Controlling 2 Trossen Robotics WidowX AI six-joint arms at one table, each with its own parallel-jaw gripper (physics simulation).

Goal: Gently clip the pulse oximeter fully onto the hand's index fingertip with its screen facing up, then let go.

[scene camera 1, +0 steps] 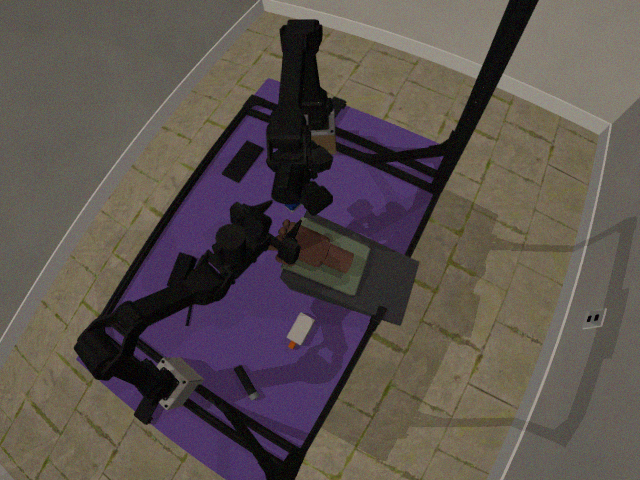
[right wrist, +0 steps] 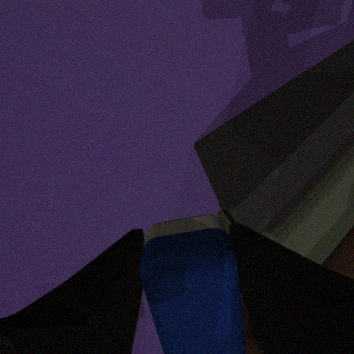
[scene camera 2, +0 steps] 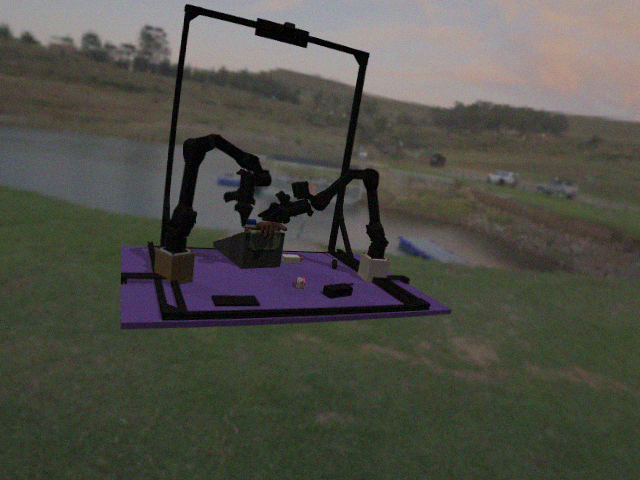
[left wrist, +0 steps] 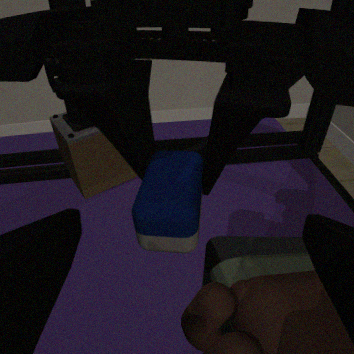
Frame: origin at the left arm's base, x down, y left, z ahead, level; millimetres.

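Seen in the pictures: left gripper, between the fingertips: (scene camera 1: pixel 286 210) (scene camera 2: pixel 260 217) (left wrist: pixel 194 223); right gripper, between the fingertips: (scene camera 1: pixel 302 196) (right wrist: pixel 186 236) (scene camera 2: pixel 243 225) (left wrist: pixel 177 185); left arm's base, origin of its link: (scene camera 1: pixel 164 383) (scene camera 2: pixel 375 256); right arm's base, origin of its link: (scene camera 1: pixel 318 121) (scene camera 2: pixel 175 250) (left wrist: pixel 86 117).
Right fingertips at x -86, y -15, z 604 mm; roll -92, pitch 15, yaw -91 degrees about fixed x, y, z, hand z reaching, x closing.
Pixels of each thing's middle, then the offset from my right fingertips to it. "spot": a spot on its surface instead.
- blue-and-white pulse oximeter, middle of its body: (right wrist: pixel 195 295) (left wrist: pixel 172 197) (scene camera 1: pixel 295 200) (scene camera 2: pixel 249 223) dx -10, dy +3, dz -21 mm
- grey wedge, a spot on its surface: (scene camera 1: pixel 395 279) spot: dx +145, dy -305, dz -7 mm
- green pad, a spot on its surface: (scene camera 1: pixel 361 268) spot: dx +91, dy -217, dz -48 mm
- white box with an orange tip, middle of its body: (scene camera 1: pixel 299 332) (scene camera 2: pixel 292 258) dx +178, dy -172, dz -276 mm
- dark cylinder, middle of its body: (scene camera 1: pixel 246 382) dx +178, dy -140, dz -478 mm
- black block, middle of its body: (scene camera 1: pixel 182 272) (scene camera 2: pixel 337 290) dx +174, dy +226, dz -356 mm
- flat black slab, middle of its body: (scene camera 2: pixel 235 300) (scene camera 1: pixel 242 161) dx +188, dy +327, dz +52 mm
- small patterned cube, middle of its body: (scene camera 2: pixel 300 282) dx +176, dy +155, dz -225 mm
The blue-and-white pulse oximeter (scene camera 1: pixel 291 206) (scene camera 2: pixel 251 222) (left wrist: pixel 170 197) (right wrist: pixel 192 280) is between the fingers of my right gripper (left wrist: pixel 177 185) (right wrist: pixel 186 236), which is shut on it. Its blue side faces up in the left wrist view; no screen can be made out. The brown hand (scene camera 1: pixel 312 245) (scene camera 2: pixel 269 226) (left wrist: pixel 270 310) lies on a sloped support. In the left wrist view the oximeter is beyond the hand's curled digits, apart from them. Which digit is the index is unclear. My left gripper (scene camera 1: pixel 284 214) (left wrist: pixel 194 223) is wide open and empty, its fingers around the hand's finger end.
The grey wedge (scene camera 1: pixel 395 279) carries a green pad (scene camera 1: pixel 361 268) under the hand. A white box with an orange tip (scene camera 1: pixel 300 328) (scene camera 2: pixel 291 258), a dark cylinder (scene camera 1: pixel 245 382), a black block (scene camera 2: pixel 337 290), a flat black slab (scene camera 1: pixel 242 161) (scene camera 2: pixel 235 300) and a small patterned cube (scene camera 2: pixel 300 282) lie around.
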